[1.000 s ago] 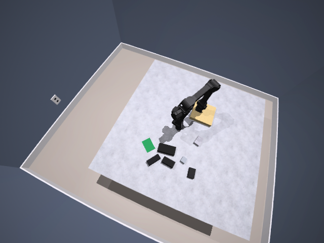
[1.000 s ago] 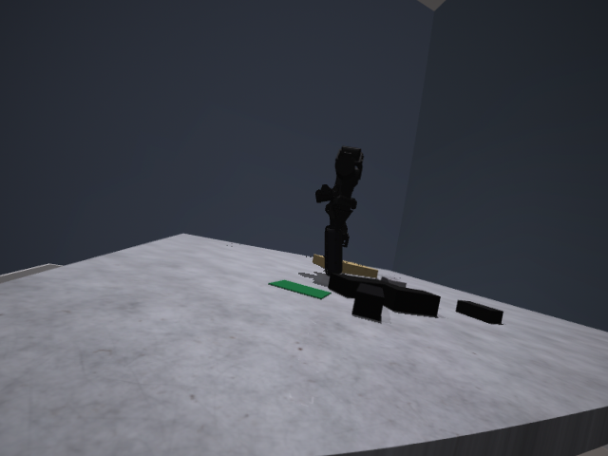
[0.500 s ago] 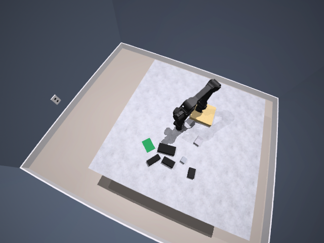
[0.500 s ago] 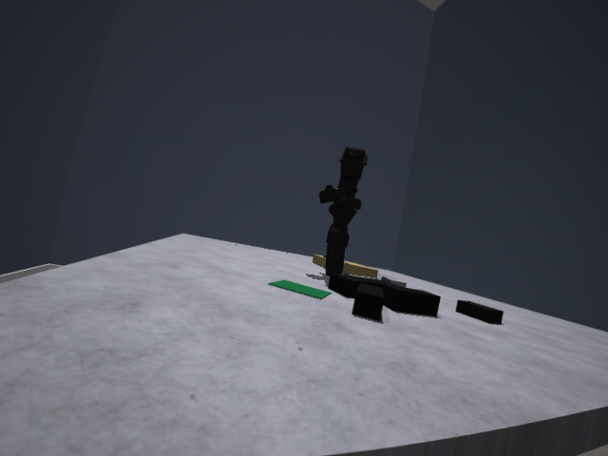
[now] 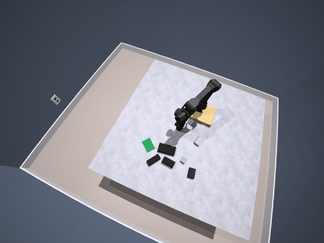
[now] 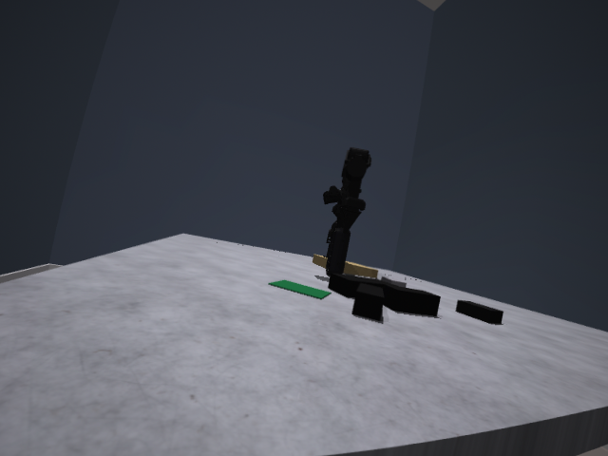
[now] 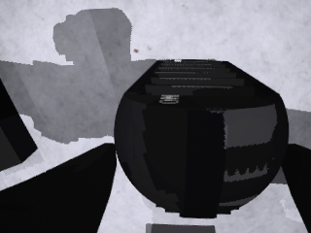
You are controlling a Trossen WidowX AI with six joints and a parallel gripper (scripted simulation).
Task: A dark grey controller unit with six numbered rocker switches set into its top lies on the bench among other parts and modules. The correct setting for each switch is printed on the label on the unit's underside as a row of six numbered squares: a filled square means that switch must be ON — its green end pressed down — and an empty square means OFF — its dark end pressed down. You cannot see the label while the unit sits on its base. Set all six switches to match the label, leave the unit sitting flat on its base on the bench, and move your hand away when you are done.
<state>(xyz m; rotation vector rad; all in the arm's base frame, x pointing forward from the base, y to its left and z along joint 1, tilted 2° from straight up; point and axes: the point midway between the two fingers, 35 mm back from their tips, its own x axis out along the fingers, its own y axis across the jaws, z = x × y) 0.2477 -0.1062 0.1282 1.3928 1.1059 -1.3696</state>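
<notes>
Now: the light grey block 190 mm to the left of my gripper tip, 130 mm below it and 50 mm ahead of it. From my gripper tip the other things lie so: small grey cube (250 mm ahead, 130 mm to the left, 120 mm below); flat green plate (250 mm ahead, 190 mm to the right, 140 mm below).
</notes>
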